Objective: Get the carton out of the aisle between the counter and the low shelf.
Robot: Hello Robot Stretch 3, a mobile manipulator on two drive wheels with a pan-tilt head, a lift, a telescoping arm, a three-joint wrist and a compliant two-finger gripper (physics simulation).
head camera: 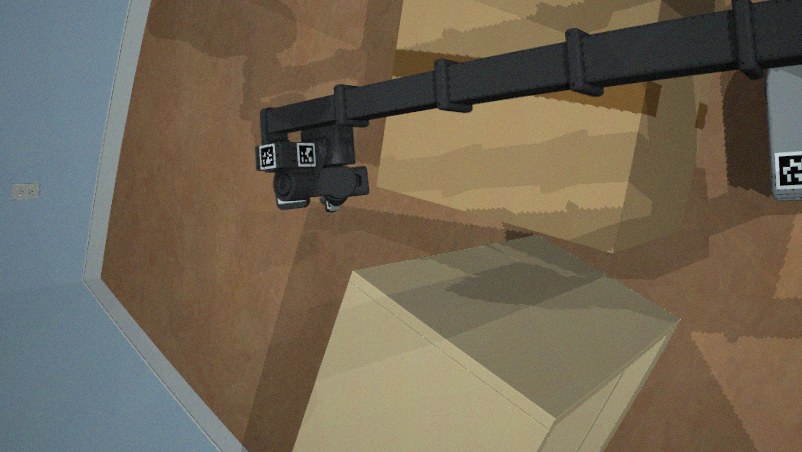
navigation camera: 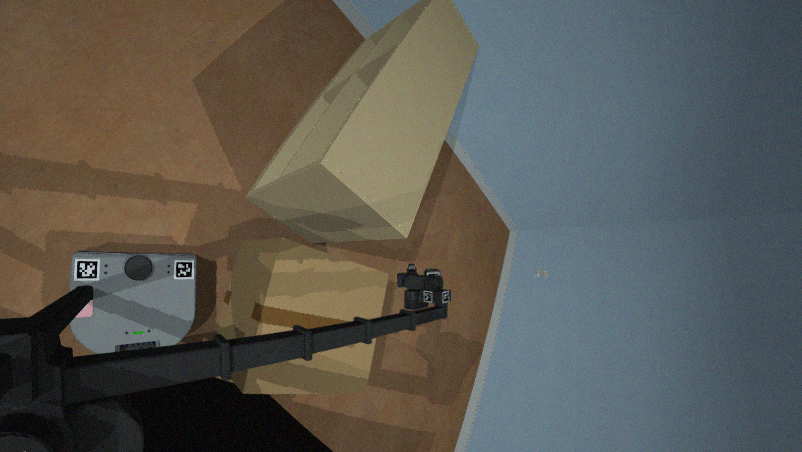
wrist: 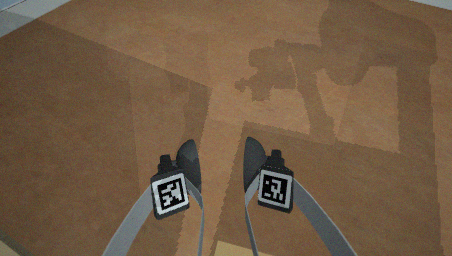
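Where they show: robot's base, origin of the base link: (navigation camera: 138, 266).
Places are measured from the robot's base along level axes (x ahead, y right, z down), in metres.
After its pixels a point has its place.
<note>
The carton (head camera: 505, 162) {z -0.406, x -0.040, y 0.536 m} (navigation camera: 331, 280) {z -0.406, x -0.030, y 0.543 m} is a large tan box with a brown tape strip, standing on the floor under my extended arm. A strip of its edge shows at the bottom of the wrist view (wrist: 232, 249). My gripper (head camera: 312, 204) (navigation camera: 421, 270) {z -0.484, x -0.021, y 0.854 m} (wrist: 220, 157) {z -0.484, x -0.021, y 0.854 m} is open and empty, above the floor just past the carton's wall-side edge. A tall beige cabinet-like block (head camera: 415, 370) {z -0.610, x 0.247, y 0.583 m} (navigation camera: 393, 123) {z -0.610, x 0.475, y 0.627 m} stands close beside the carton; I cannot tell whether it is the counter or the low shelf. The arm hides part of the carton's top.
My base (head camera: 786, 123) {z -0.160, x -0.078, y 0.139 m} (navigation camera: 134, 314) {z -0.159, x -0.134, y -0.009 m} stands close to the carton, on the side away from the gripper. My arm (head camera: 505, 72) {z -0.768, x -0.106, y 0.327 m} (navigation camera: 263, 350) {z -0.770, x -0.100, y 0.174 m} crosses above the carton. A blue wall (head camera: 44, 101) {z -0.366, x -0.472, y 2.544 m} (navigation camera: 617, 168) {z -1.111, x 0.635, y 2.344 m} with a pale skirting board stands beyond the gripper.
</note>
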